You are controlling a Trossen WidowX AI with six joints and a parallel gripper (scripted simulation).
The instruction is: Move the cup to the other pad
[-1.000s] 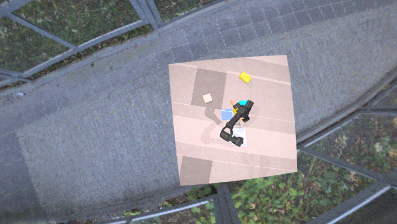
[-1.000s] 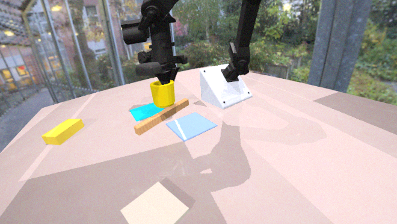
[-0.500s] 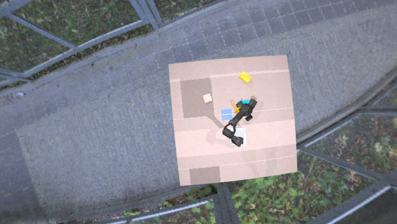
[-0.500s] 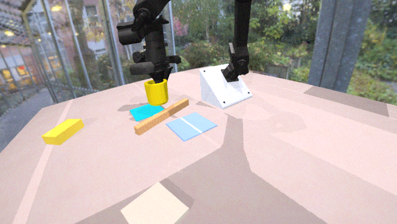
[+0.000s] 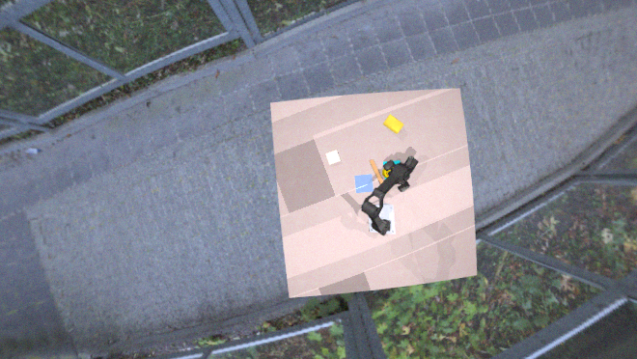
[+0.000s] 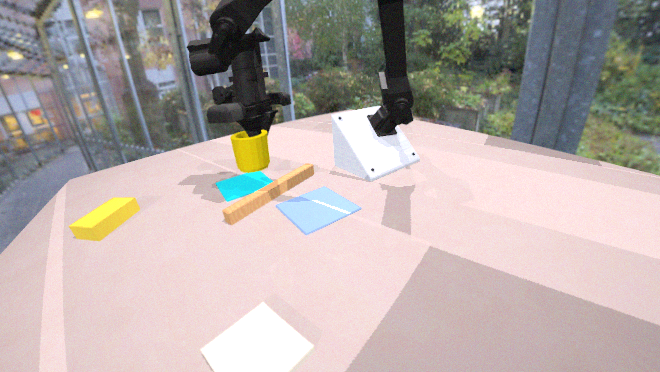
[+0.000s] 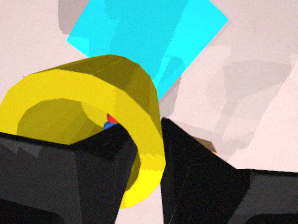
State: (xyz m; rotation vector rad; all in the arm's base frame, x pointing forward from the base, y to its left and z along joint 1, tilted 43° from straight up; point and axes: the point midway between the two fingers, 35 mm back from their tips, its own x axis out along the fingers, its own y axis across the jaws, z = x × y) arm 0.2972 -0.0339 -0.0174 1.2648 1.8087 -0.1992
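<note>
The cyan pad lies 4 cm ahead of my gripper tip, 4 cm to the right of it and 9 cm below it. The rest, counted from my gripper tip: wooden bar: 6 cm to the left, 8 cm below; light blue pad: 4 cm behind, 15 cm to the left, 9 cm below; yellow cup: 2 cm ahead, 2 cm to the left.
</note>
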